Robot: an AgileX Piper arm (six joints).
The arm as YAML. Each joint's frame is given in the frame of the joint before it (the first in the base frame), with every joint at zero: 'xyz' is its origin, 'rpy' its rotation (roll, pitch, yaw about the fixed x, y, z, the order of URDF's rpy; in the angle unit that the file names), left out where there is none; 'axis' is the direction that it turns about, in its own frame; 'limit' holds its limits. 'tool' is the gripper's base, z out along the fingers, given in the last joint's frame.
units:
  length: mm
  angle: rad
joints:
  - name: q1
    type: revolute
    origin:
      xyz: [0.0, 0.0, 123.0]
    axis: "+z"
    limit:
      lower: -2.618
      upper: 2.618
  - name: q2
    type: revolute
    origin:
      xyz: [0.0, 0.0, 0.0]
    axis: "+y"
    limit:
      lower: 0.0
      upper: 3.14
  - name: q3
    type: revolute
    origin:
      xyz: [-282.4, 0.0, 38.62]
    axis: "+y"
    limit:
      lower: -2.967
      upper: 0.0
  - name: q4
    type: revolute
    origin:
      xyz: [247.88, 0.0, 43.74]
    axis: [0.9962, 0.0, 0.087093]
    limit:
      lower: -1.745
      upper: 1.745
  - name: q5
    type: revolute
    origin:
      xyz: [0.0, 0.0, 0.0]
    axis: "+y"
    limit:
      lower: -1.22
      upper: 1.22
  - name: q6
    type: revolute
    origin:
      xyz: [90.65, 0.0, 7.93]
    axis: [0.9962, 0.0, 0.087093]
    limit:
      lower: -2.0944
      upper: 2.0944
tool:
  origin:
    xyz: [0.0, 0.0, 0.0]
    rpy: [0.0, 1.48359, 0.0]
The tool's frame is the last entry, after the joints.
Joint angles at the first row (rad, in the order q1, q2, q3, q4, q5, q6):
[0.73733 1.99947 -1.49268 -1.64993 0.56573 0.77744]
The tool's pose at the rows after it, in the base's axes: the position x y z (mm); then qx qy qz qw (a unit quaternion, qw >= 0):
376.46, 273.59, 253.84, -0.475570, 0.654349, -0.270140, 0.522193
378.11, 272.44, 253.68, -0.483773, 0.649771, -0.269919, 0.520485
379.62, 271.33, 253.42, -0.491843, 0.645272, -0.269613, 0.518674
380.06, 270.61, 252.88, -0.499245, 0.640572, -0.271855, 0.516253
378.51, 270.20, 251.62, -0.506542, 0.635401, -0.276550, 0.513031
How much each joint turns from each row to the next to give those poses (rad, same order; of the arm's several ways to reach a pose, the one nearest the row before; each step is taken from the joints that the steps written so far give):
[-0.00688 -0.00003 -0.00083 -0.00062 -0.01603 -0.01979]
[-0.00713 0.00003 -0.00083 -0.00054 -0.01727 -0.01794]
[-0.00679 0.00001 -0.00048 -0.00003 -0.01685 -0.01785]
[-0.00327 -0.00071 0.00245 -0.00242 -0.00854 -0.01589]
[0.00151 -0.00363 0.01067 -0.00942 0.00037 -0.00898]

